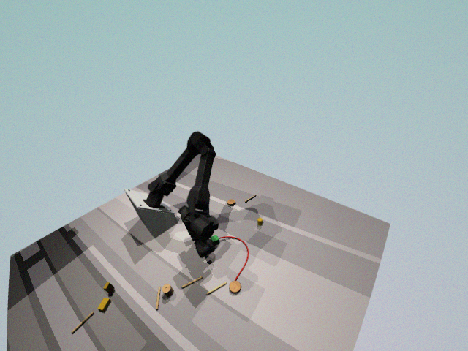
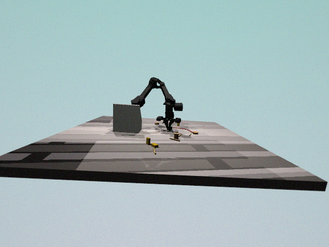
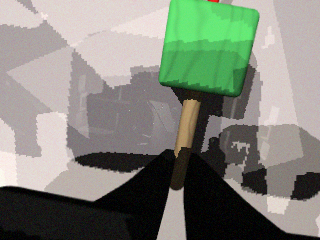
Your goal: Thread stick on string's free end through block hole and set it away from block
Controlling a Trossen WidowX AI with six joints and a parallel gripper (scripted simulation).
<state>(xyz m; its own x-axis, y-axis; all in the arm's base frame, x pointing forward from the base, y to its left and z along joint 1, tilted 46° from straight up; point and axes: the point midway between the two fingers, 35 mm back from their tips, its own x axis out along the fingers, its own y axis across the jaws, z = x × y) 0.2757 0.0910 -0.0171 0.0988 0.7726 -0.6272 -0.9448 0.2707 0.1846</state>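
Right now the green cube is 5 cm to the left of my gripper tip, 2 cm ahead of it and 1 cm above it. Also, from my gripper tip: yellow cylinder (25 cm to the left, 11 cm ahead, 1 cm above); then thin wooden stick (4 cm to the left, 1 cm ahead, 1 cm above); then wooden cylinder (21 cm to the right, 4 cm ahead, 1 cm above).
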